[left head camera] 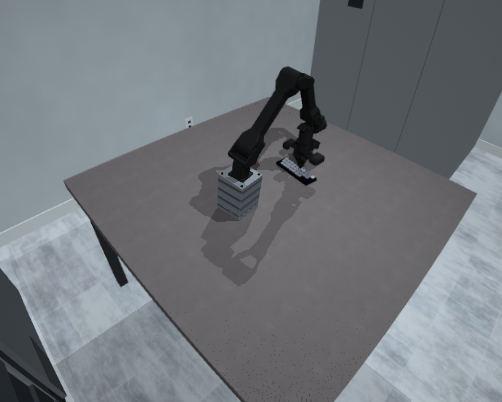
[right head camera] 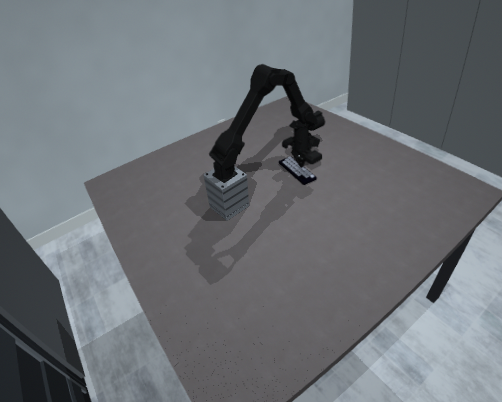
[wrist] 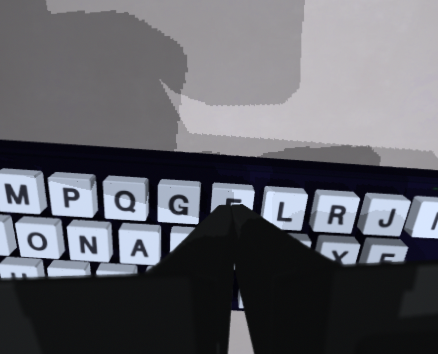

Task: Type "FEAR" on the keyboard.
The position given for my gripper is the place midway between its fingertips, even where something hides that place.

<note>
In view: my gripper (right head camera: 301, 166) and a key (wrist: 139, 243).
My gripper is seen too in the left head camera view (left head camera: 300, 168) and in the wrist view (wrist: 230, 217).
</note>
